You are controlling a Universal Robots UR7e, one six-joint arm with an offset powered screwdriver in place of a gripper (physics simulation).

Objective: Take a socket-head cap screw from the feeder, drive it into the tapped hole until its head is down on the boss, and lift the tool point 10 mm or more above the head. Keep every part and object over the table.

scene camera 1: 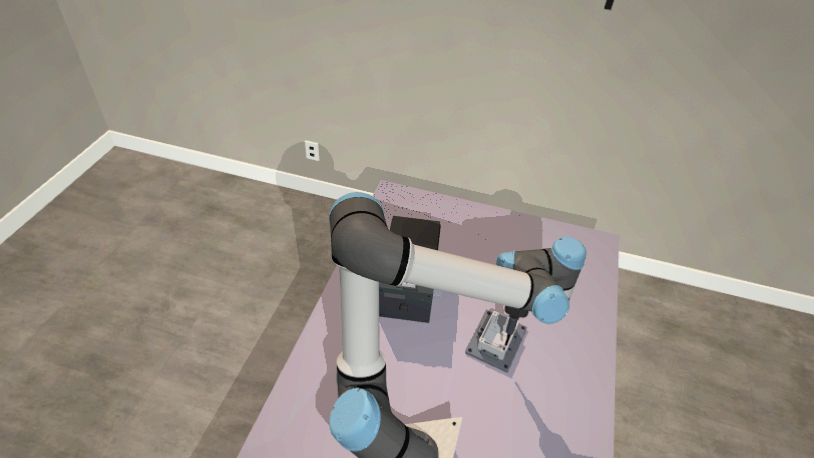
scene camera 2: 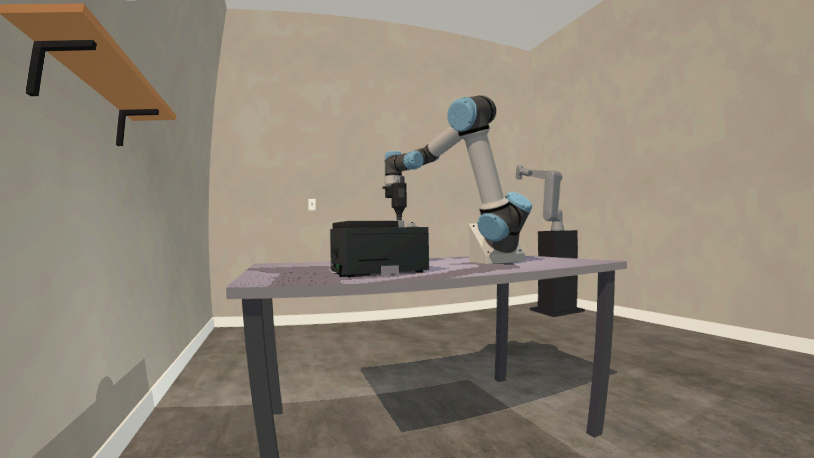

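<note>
The black screw feeder (scene camera 1: 405,310) (scene camera 2: 378,250) stands on the table, left of the housing in scene camera 1. A light grey open-topped housing (scene camera 1: 492,349) sits on a dark square base plate (scene camera 1: 503,362). My screwdriver (scene camera 1: 508,337) (scene camera 2: 399,214) points down. In scene camera 1 its nose reaches over the open housing, near the right wall. In scene camera 2 its lower end is hidden behind the feeder. The screw, the boss and the tapped hole are too small or hidden, so I cannot tell whether a screw is on the bit or in the hole.
The arm's upper link (scene camera 1: 466,276) passes above the feeder side of the table (scene camera 1: 574,364) (scene camera 2: 296,291). A pale mounting plate (scene camera 1: 448,430) is at the arm's base. A second, grey arm (scene camera 2: 551,196) stands on a black pedestal (scene camera 2: 557,244) beyond the table. A wooden shelf (scene camera 2: 108,71) is on the wall.
</note>
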